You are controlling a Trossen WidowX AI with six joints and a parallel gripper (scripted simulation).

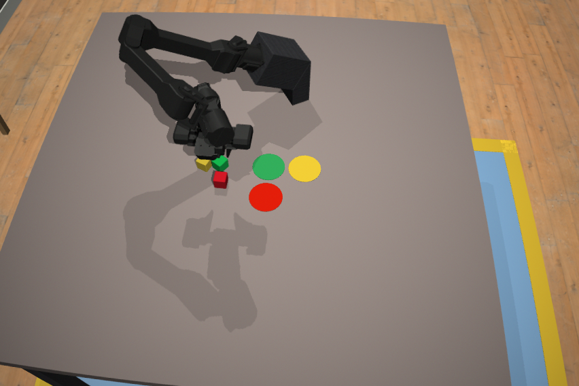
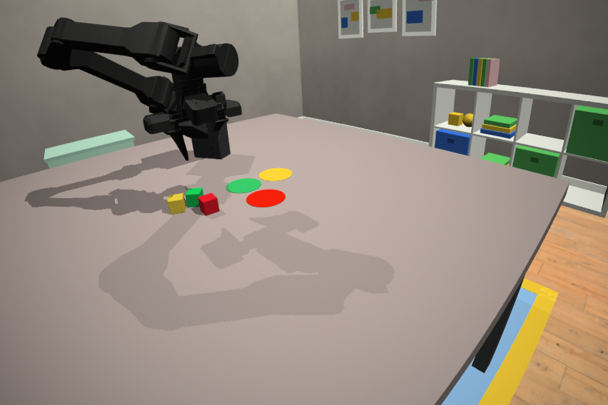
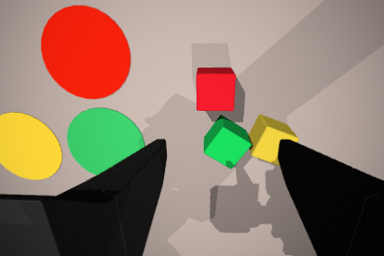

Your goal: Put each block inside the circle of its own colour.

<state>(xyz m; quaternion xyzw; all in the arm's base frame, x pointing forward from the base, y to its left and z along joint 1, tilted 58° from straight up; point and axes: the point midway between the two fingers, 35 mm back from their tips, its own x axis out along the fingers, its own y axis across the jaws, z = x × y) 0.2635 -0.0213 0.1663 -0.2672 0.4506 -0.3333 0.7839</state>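
Right now the red block is 14 cm below my hand. The rest, counted from my hand: green block: 14 cm below, 6 cm behind; then yellow block: 14 cm below, 7 cm behind, 4 cm to the right; then red circle: 16 cm below, 11 cm to the left, 7 cm ahead.
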